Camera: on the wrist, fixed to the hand. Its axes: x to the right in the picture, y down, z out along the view.
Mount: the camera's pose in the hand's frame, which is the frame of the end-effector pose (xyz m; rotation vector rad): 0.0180 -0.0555 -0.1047 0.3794 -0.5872 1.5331
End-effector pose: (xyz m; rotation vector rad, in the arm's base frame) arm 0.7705 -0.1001 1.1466 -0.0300 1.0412 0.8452
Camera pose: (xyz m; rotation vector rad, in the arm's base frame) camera 0.7314 -0.1696 1.0571 1.4069 0.4911 1.8233
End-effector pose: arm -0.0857 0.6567 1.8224 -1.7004 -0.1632 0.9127
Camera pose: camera 0.0126 0.6056 1.8681 -0.9209 1.0052 2.3353
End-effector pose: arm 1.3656 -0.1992 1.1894 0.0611 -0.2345 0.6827
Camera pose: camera 1.4345 -0.2172 1.0930 0.4793 -0.7311 2.2387
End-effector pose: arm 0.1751 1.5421 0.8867 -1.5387 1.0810 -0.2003
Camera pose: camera 0.1448 1.4504 0.9577 -0.1086 1.3245 0.9745
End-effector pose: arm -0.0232 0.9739 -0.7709 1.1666 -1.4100 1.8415
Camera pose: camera -0.0187 1.0887 -0.7367 -0.3779 1.4486 -1.4866
